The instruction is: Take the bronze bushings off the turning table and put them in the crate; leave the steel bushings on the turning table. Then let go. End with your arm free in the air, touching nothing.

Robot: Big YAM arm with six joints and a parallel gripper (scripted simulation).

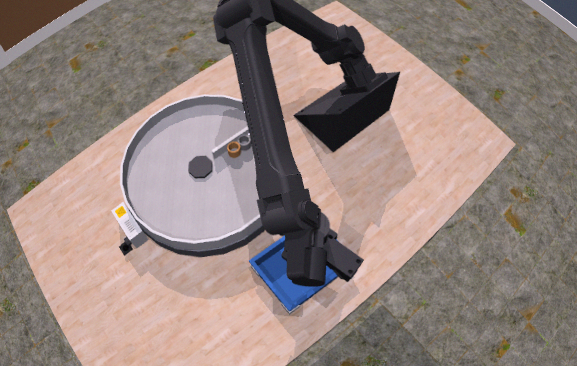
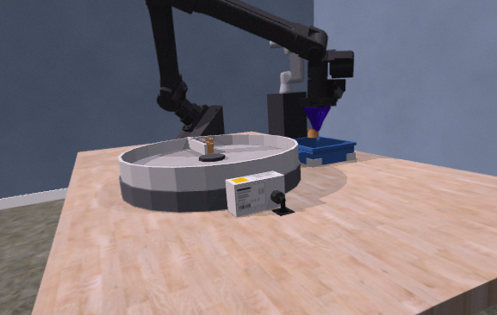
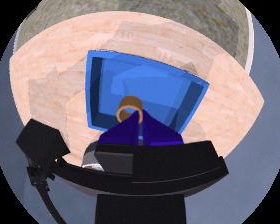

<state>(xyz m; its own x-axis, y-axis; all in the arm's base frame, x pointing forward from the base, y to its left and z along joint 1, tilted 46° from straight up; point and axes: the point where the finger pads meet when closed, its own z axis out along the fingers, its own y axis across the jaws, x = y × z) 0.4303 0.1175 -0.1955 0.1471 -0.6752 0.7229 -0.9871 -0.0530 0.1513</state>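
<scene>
The blue crate lies 60 mm below my hand and 10 mm to the right of it. Round my hand: grey turning table: 350 mm to the right, 40 mm below, 20 mm ahead.
</scene>
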